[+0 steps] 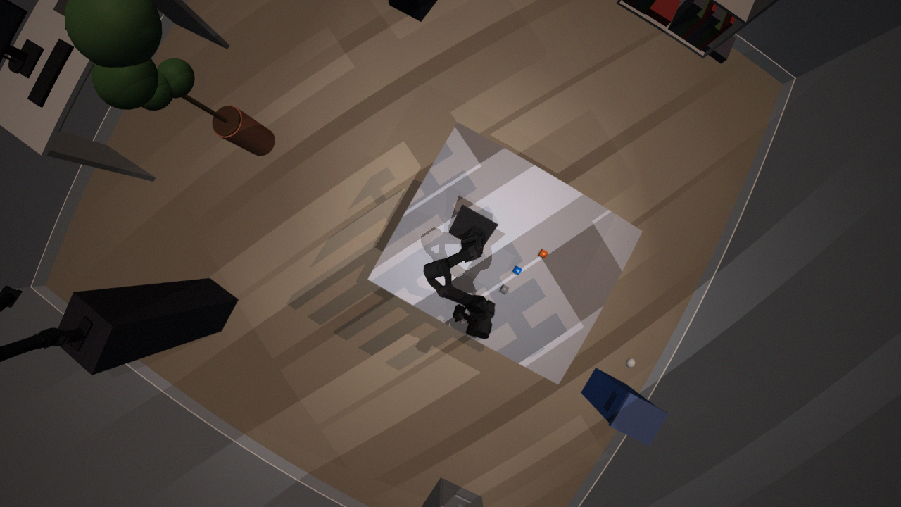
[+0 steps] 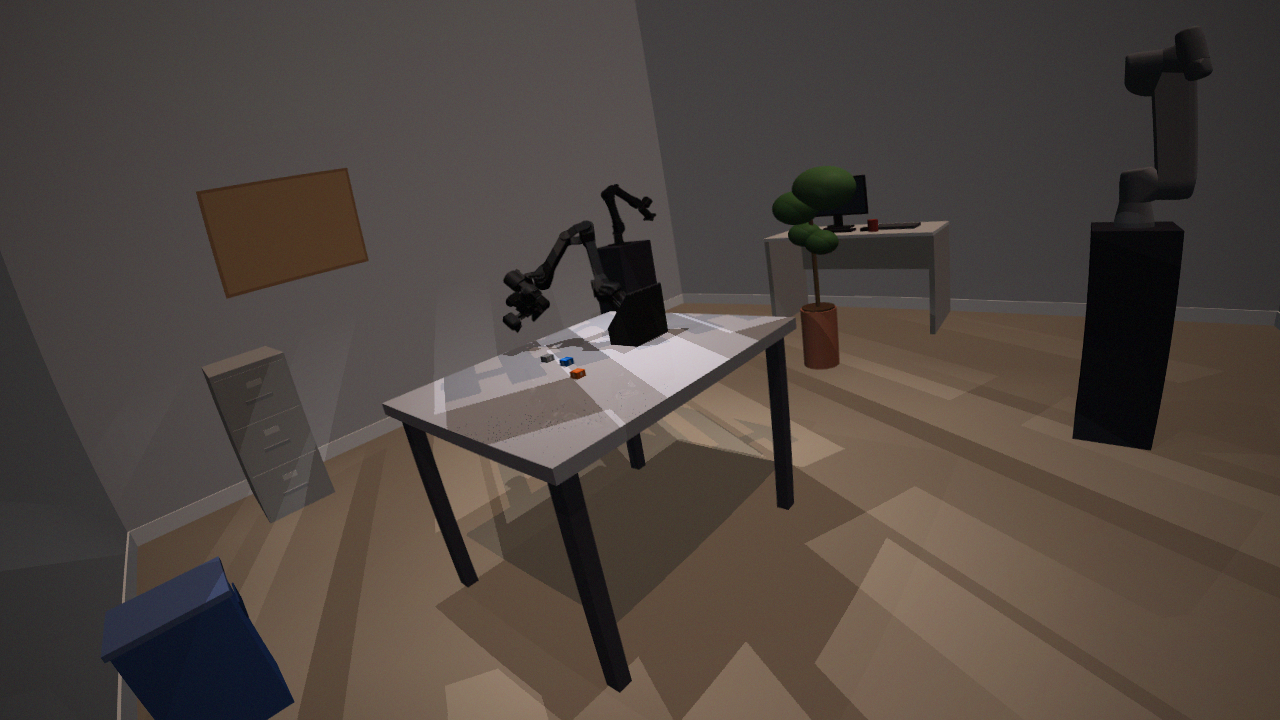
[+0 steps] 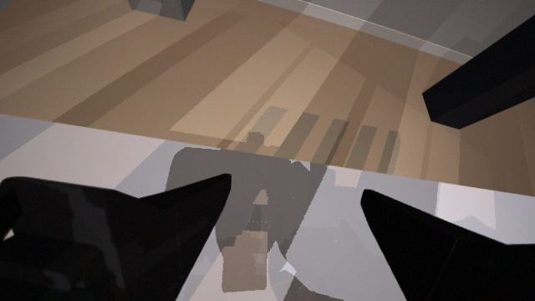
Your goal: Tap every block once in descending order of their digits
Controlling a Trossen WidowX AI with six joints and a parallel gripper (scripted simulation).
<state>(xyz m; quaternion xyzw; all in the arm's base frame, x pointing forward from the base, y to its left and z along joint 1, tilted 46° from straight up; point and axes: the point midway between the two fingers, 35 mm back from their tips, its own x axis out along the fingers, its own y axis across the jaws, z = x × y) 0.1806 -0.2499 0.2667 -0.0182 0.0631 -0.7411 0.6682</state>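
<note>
Right now the blue block is 90 mm ahead of my gripper tip, 350 mm to the left of it and 70 mm below it. From my gripper tip the other things lie so: orange block (160 mm ahead, 490 mm to the left, 70 mm below); grey block (90 mm ahead, 240 mm to the left, 70 mm below).
</note>
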